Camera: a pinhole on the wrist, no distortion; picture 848 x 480 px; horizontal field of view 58.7 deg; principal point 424.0 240.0 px. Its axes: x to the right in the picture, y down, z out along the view. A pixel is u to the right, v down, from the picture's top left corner.
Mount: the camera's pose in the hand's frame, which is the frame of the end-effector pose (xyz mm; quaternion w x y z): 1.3 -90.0 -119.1 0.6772 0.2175 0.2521 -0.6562
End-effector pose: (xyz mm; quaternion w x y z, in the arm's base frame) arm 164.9 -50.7 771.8 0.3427 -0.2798 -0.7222 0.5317
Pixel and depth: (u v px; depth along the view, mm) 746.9 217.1 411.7
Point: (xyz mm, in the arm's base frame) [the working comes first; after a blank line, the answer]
In the camera's frame: 176.3 -12.5 411.7

64.8 -227.5 1222.2
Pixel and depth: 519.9 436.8 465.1
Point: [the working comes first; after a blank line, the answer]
In the camera's frame: 59.2 121.4 465.1

-102.3 -169.3 1165.7
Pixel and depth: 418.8 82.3 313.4
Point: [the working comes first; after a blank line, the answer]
In the camera's frame: -2.2 -65.5 313.4

80.0 -240.5 1012.6
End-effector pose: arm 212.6 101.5 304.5 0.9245 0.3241 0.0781 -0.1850
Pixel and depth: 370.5 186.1 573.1
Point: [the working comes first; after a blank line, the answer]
In the camera's frame: -40.7 -41.0 573.1

49.6 -420.5 343.2
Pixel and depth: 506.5 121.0 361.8
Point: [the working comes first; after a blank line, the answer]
In the camera's frame: 39.6 -57.1 361.8

46.6 -228.3 223.0
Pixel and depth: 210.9 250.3 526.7
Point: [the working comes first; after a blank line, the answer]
In the camera's frame: -148.9 7.2 526.7

136.3 -368.9 420.6
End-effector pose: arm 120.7 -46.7 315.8 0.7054 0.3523 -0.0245 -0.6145
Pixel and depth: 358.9 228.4 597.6
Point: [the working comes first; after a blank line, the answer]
In the camera's frame: -51.6 -9.2 597.6

-410.5 -244.1 366.6
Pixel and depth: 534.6 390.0 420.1
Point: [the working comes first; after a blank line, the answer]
In the camera's frame: 61.6 83.6 420.1

-267.9 -219.3 187.8
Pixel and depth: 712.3 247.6 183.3
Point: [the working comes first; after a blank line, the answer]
In the camera's frame: 70.1 1.8 183.3

-86.5 -48.8 158.2
